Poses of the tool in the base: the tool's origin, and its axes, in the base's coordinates. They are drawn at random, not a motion.
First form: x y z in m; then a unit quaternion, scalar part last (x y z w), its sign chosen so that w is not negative.
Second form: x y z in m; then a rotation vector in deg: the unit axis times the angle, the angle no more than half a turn. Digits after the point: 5 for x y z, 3 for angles.
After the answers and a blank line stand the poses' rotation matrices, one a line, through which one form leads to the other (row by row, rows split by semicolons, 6 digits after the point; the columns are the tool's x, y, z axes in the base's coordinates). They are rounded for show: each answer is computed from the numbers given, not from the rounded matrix.
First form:
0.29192 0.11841 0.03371 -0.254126 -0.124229 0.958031 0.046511
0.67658 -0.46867 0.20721 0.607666 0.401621 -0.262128 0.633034
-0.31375 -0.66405 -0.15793 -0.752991 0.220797 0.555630 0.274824
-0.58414 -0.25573 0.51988 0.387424 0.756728 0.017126 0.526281
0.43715 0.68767 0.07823 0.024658 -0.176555 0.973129 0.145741
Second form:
0.29192 0.11841 0.03371 -44.436 -21.722 167.519
0.67658 -0.46867 0.20721 79.637 52.634 -34.353
-0.31375 -0.66405 -0.15793 -115.982 34.009 85.583
-0.58414 -0.25573 0.51988 53.076 103.670 2.346
0.43715 0.68767 0.07823 4.069 -29.132 160.568

-0.866513 -0.025978 -0.498477; 0.152258 -0.964808 -0.214391; -0.475365 -0.261670 0.839974
0.539979 0.819974 0.189907; 0.156231 0.124062 -0.979898; -0.827052 0.558794 -0.061114
0.285048 -0.637917 -0.715408; -0.027115 -0.751441 0.659243; -0.958130 -0.168517 -0.231494
-0.145862 0.568323 0.809773; 0.604376 0.699219 -0.381868; -0.783233 0.433707 -0.445470
-0.956303 -0.292357 -0.003472; 0.274943 -0.895176 -0.350809; 0.099453 -0.336434 0.936441

